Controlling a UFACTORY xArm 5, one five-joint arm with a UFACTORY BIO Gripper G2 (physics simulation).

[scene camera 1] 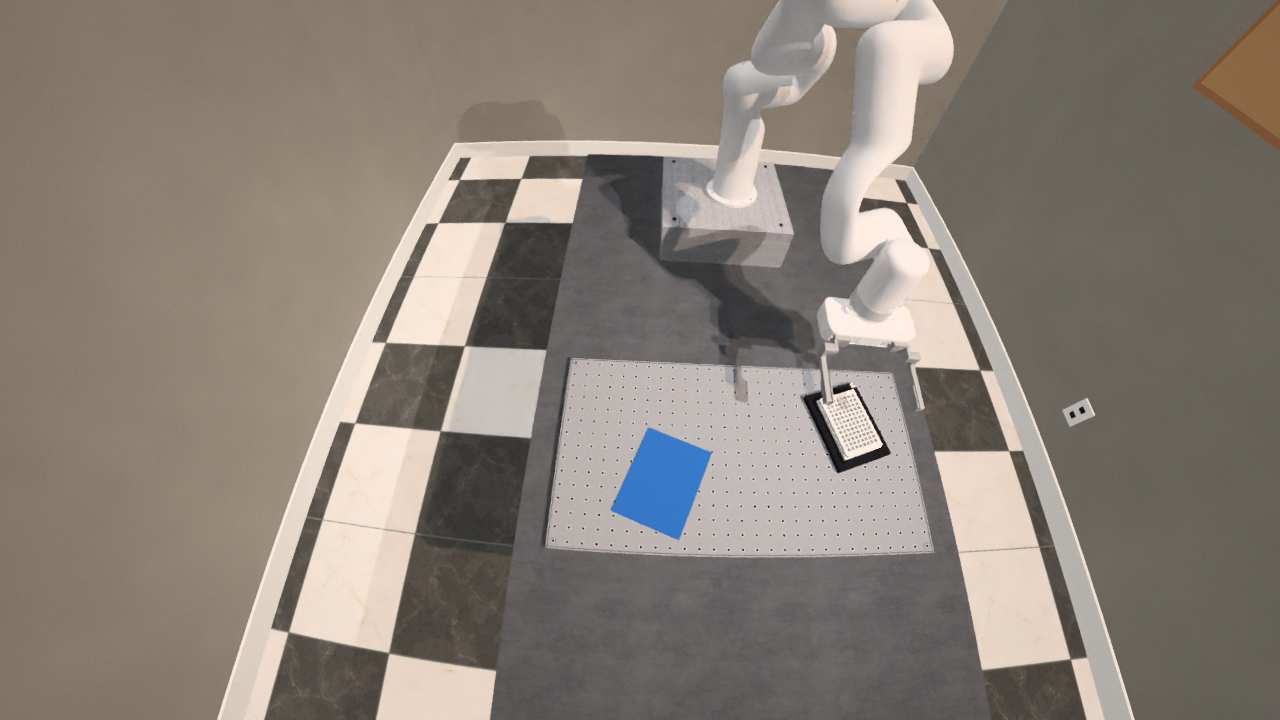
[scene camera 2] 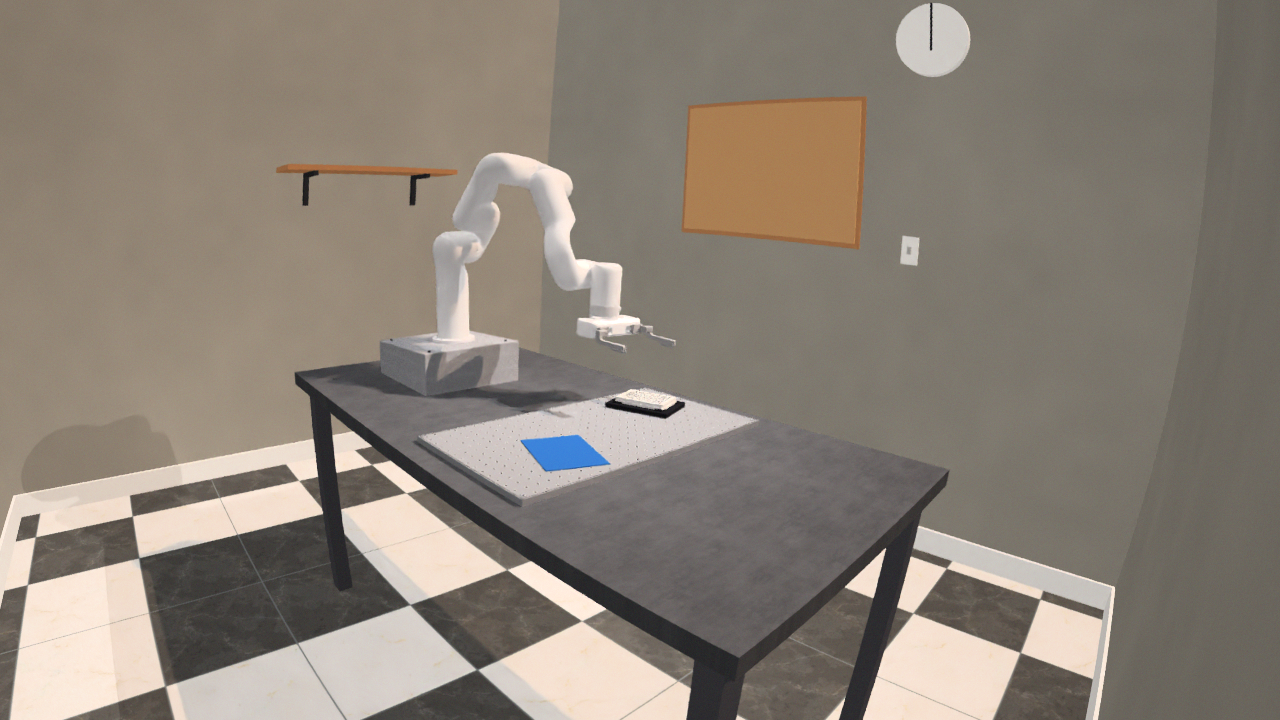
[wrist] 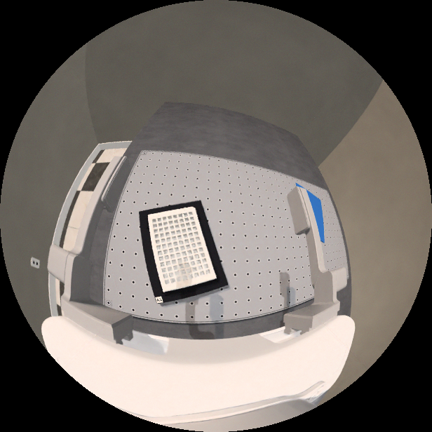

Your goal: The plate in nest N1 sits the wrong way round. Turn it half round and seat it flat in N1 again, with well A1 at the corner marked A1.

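The white well plate (scene camera 1: 853, 425) (scene camera 2: 645, 399) (wrist: 181, 250) lies in the black nest N1 (scene camera 1: 836, 460) (scene camera 2: 640, 411) (wrist: 219, 272) on the right part of the perforated board. A small white tag marked A1 (wrist: 159, 300) sits at the nest's lower left corner in the wrist view. Which plate corner holds well A1 is too small to tell. My gripper (scene camera 1: 873, 405) (scene camera 2: 648, 345) (wrist: 205, 199) is open and empty. It hangs above the board, over the plate's end nearer the robot base. In scene camera 1 one finger overlaps the plate in the picture.
A flat blue rectangle (scene camera 1: 662, 483) (scene camera 2: 564, 452) (wrist: 318, 216) lies on the left part of the perforated board (scene camera 1: 760, 528) (scene camera 2: 483, 470) (wrist: 250, 220). The robot stands on a grey block (scene camera 1: 726, 244) (scene camera 2: 474, 365) at the table's rear.
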